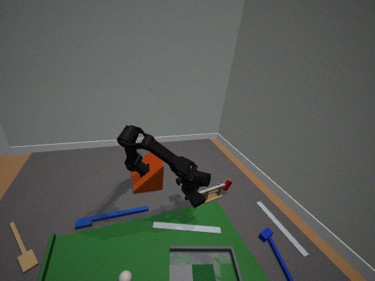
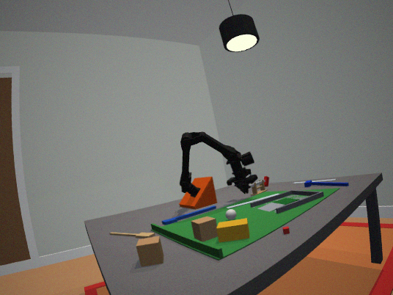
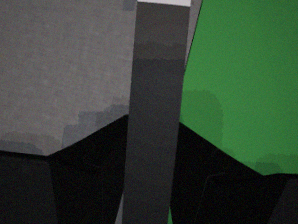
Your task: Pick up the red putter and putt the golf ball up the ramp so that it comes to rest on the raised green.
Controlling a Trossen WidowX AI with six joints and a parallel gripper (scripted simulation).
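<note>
Now: the red putter 110 mm to the left of my gripper tip, 40 mm behind it and 30 mm above it. Round my gripper tip: white golf ball (300 mm to the right, 290 mm ahead, 10 mm below); wooden stand (130 mm to the left, 40 mm behind); green mat (280 mm ahead, 190 mm to the right, 30 mm below).
</note>
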